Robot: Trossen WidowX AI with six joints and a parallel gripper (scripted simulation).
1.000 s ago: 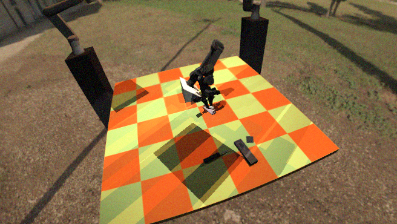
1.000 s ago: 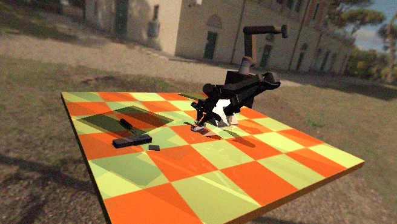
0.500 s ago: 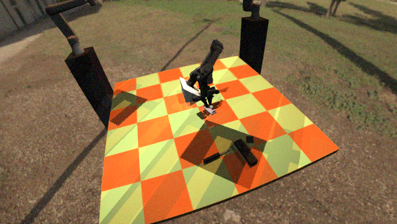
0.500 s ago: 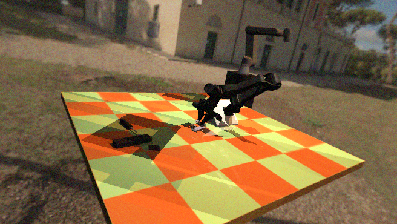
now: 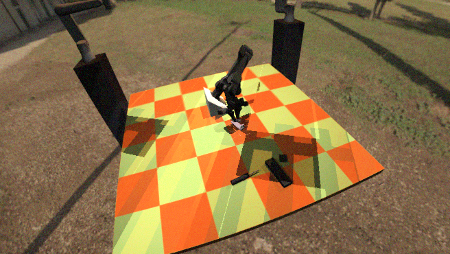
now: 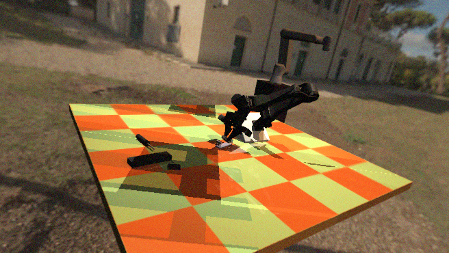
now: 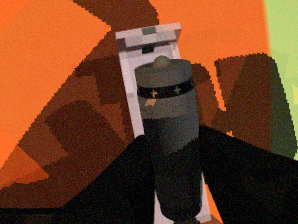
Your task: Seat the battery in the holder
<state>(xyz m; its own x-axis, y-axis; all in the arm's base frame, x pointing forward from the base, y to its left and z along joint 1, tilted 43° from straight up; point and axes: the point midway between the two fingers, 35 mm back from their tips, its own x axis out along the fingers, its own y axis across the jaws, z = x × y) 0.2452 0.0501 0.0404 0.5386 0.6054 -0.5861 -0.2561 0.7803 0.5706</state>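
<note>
Right now my gripper tip is 1 cm below the battery. The rest, counted from my gripper tip: screwdriver 36 cm ahead, 8 cm to the right, 2 cm below; then small black square 33 cm ahead, 14 cm to the left, 3 cm below; then long black bar 39 cm ahead, 7 cm to the left, 1 cm below.
</note>
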